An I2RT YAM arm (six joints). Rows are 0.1 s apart.
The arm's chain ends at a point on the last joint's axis. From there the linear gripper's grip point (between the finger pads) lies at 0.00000 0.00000 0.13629 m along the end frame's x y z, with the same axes.
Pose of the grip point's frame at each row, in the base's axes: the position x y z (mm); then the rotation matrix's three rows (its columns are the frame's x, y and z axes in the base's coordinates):
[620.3 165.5 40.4], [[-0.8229 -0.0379 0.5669], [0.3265 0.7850 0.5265], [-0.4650 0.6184 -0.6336]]
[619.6 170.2 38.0], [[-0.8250 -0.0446 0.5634], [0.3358 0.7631 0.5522], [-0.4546 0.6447 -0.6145]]
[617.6 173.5 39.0], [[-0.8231 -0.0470 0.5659], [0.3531 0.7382 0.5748], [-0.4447 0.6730 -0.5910]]
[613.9 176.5 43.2], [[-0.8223 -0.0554 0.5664], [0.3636 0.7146 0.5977], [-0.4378 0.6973 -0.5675]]
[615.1 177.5 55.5], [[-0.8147 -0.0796 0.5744], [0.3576 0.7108 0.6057], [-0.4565 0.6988 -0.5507]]
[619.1 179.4 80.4], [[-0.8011 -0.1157 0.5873], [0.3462 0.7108 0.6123], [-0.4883 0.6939 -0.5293]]
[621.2 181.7 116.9], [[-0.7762 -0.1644 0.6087], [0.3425 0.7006 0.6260], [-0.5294 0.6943 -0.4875]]
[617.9 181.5 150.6], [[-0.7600 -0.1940 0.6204], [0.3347 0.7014 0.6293], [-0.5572 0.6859 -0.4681]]
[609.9 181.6 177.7], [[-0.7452 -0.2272 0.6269], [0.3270 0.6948 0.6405], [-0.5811 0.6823 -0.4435]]
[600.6 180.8 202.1], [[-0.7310 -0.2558 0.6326], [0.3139 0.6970 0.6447], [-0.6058 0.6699 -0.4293]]
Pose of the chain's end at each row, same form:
[543.0 93.7 126.8], [[-0.8229 -0.0379 0.5669], [0.3265 0.7850 0.5265], [-0.4650 0.6184 -0.6336]]
[542.8 94.9 121.8], [[-0.8250 -0.0446 0.5634], [0.3358 0.7631 0.5522], [-0.4546 0.6447 -0.6145]]
[540.5 95.2 119.5], [[-0.8231 -0.0470 0.5659], [0.3531 0.7382 0.5748], [-0.4447 0.6730 -0.5910]]
[536.7 95.0 120.5], [[-0.8223 -0.0554 0.5664], [0.3636 0.7146 0.5977], [-0.4378 0.6973 -0.5675]]
[536.8 94.9 130.6], [[-0.8147 -0.0796 0.5744], [0.3576 0.7108 0.6057], [-0.4565 0.6988 -0.5507]]
[539.1 95.9 152.5], [[-0.8011 -0.1157 0.5873], [0.3462 0.7108 0.6123], [-0.4883 0.6939 -0.5293]]
[538.2 96.4 183.3], [[-0.7762 -0.1644 0.6087], [0.3425 0.7006 0.6260], [-0.5294 0.6943 -0.4875]]
[533.3 95.7 214.4], [[-0.7600 -0.1940 0.6204], [0.3347 0.7014 0.6293], [-0.5572 0.6859 -0.4681]]
[524.5 94.3 238.1], [[-0.7452 -0.2272 0.6269], [0.3270 0.6948 0.6405], [-0.5811 0.6823 -0.4435]]
[514.4 92.9 260.6], [[-0.7310 -0.2558 0.6326], [0.3139 0.6970 0.6447], [-0.6058 0.6699 -0.4293]]

